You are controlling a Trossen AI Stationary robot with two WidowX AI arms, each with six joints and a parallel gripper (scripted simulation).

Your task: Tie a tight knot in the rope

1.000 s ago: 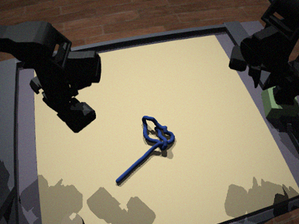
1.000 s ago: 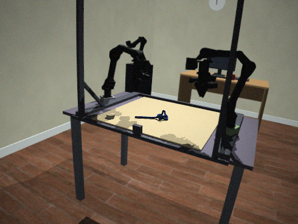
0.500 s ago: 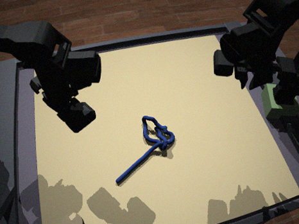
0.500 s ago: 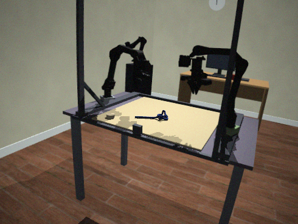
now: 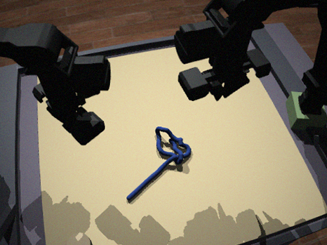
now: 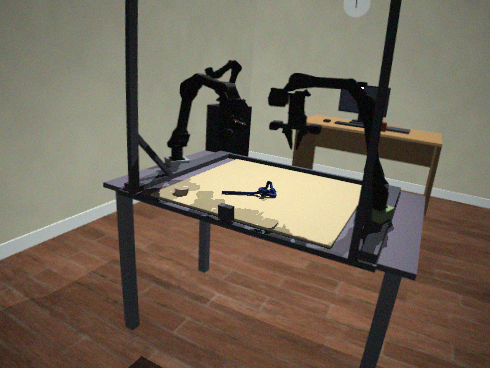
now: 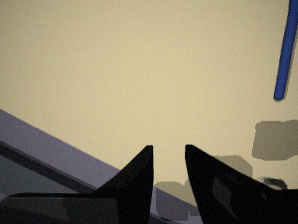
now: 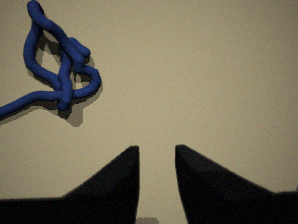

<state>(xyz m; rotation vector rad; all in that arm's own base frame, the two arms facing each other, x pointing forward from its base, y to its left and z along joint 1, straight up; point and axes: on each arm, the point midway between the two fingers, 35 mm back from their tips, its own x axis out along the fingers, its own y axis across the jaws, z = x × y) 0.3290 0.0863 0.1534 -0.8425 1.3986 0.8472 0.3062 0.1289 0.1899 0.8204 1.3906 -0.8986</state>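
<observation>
The tan mat is 24 cm below my right hand, 11 cm to the left of it and 5 cm ahead of it.
</observation>
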